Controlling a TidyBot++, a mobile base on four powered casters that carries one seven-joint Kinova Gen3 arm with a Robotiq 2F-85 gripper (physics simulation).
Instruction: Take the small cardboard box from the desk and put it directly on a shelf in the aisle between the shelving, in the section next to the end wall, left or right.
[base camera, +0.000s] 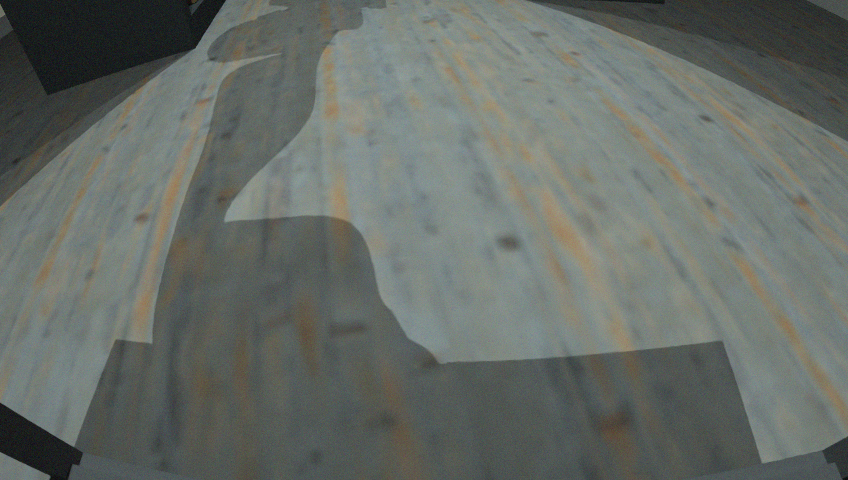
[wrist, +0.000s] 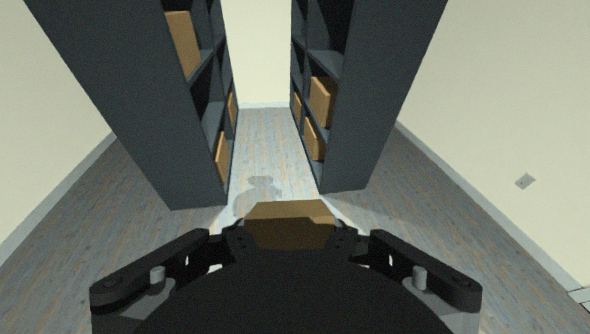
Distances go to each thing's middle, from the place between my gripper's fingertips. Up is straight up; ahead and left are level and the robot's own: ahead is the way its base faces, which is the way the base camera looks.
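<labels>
There's the small cardboard box (wrist: 292, 225) here, and it's 10 mm below my hand and 30 mm behind it.
</labels>
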